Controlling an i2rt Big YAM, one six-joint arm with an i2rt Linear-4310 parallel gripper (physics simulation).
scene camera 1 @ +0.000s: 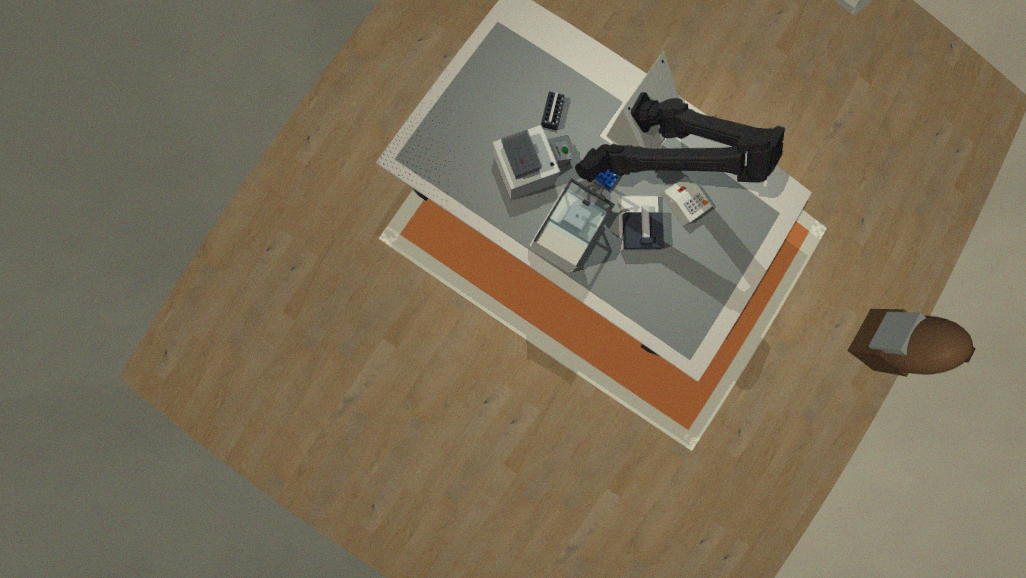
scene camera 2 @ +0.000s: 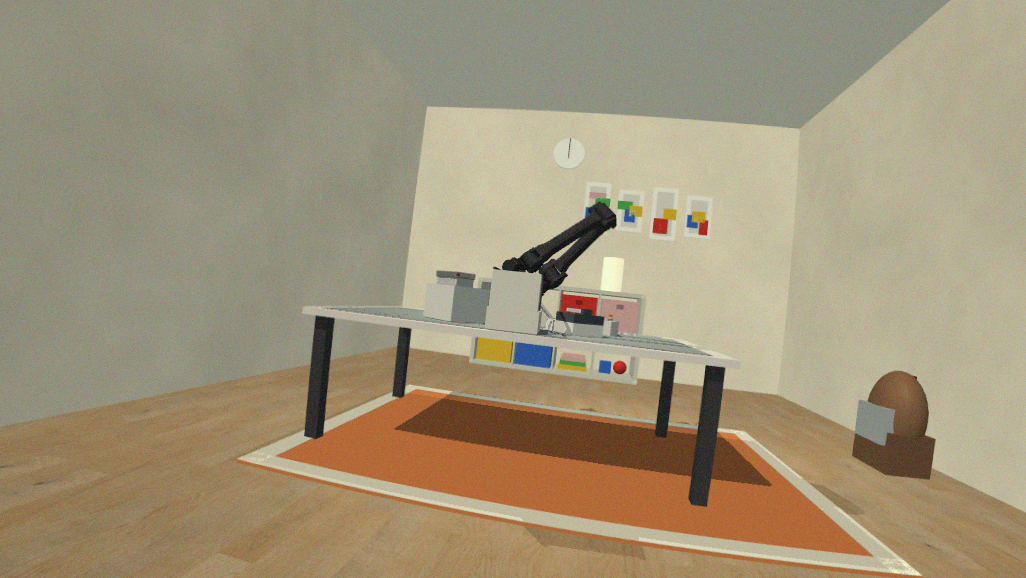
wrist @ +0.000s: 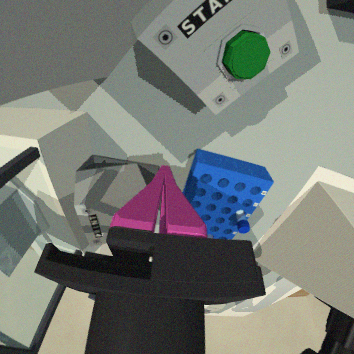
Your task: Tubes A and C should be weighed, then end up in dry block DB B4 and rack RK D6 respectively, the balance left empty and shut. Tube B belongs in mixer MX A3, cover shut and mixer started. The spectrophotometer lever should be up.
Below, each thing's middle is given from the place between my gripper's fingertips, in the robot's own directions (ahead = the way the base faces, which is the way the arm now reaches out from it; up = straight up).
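Labels:
Grey box with green START button (wrist: 219, 57): my gripper is 11 cm to the left of it and 1 cm past it. Glass-box balance (scene camera 1: 574, 221): 6 cm to the left of my gripper, 22 cm ahead of it, 7 cm above it. Going by their middles, of the things named here the grey box with green START button is the nearest to my gripper.

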